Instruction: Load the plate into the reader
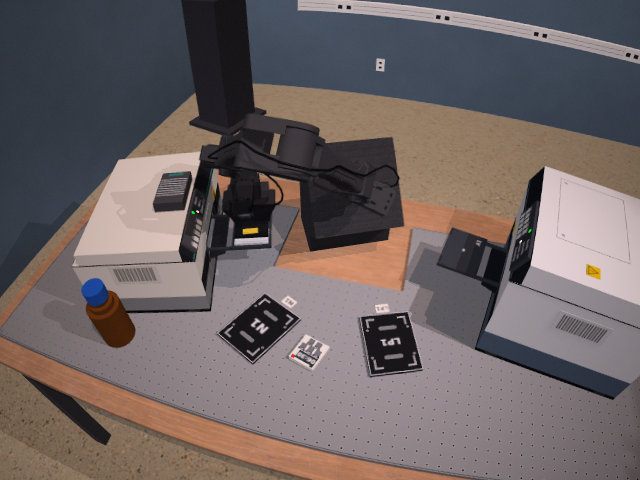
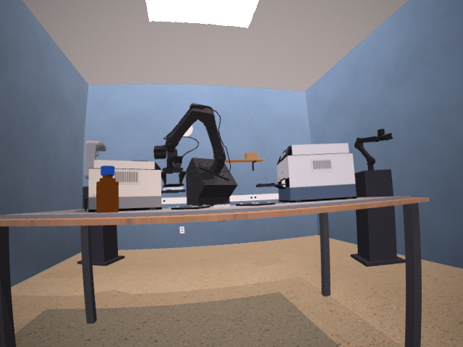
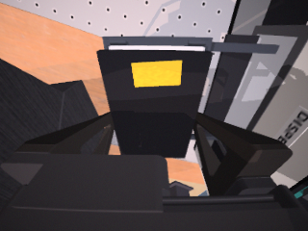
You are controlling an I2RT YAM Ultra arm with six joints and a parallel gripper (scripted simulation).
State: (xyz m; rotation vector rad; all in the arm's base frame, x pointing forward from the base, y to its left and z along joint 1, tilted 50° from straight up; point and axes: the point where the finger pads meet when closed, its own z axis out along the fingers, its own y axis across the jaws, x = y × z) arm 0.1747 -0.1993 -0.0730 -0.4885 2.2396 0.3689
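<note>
Now: the white well plate 2 cm below my hand. From my hand the other things lie so: LP1 tag (38 cm to the left, 13 cm below, 1 cm behind); then brown capped bottle (41 cm ahead, 13 cm to the right, 1 cm below); then lid (right at my hand).
</note>
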